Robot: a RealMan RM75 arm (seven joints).
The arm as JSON. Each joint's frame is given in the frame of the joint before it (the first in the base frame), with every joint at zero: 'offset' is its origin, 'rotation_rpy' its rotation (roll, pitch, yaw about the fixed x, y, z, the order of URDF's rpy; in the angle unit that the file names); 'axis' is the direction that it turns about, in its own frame. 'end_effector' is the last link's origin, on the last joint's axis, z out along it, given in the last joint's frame.
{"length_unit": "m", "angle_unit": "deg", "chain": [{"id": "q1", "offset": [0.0, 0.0, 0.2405], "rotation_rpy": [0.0, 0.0, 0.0], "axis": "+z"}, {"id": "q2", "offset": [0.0, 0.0, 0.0], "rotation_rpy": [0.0, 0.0, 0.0], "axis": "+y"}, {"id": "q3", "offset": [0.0, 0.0, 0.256], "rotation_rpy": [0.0, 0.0, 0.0], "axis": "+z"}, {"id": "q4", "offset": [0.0, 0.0, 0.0], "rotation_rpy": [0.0, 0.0, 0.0], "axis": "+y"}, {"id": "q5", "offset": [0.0, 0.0, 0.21], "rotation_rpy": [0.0, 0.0, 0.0], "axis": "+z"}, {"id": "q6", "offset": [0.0, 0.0, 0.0], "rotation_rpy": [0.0, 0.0, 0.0], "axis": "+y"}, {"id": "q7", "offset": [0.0, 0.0, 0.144], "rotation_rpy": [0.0, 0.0, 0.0], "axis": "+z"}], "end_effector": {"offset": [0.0, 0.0, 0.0], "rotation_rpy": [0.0, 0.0, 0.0]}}
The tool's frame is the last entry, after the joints.
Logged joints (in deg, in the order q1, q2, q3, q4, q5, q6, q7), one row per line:
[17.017 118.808 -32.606 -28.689 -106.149 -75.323 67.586]
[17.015 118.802 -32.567 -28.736 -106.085 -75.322 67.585]
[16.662 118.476 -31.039 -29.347 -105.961 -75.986 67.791]
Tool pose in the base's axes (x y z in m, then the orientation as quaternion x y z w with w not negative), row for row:
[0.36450 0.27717 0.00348 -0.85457 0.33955 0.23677 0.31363]
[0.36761 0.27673 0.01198 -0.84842 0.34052 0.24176 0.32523]
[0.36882 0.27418 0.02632 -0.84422 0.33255 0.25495 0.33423]
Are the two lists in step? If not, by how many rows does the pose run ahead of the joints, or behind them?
The pose runs 1 row ahead of the joints: the pose in row i belongs to the joints in row i + 1.
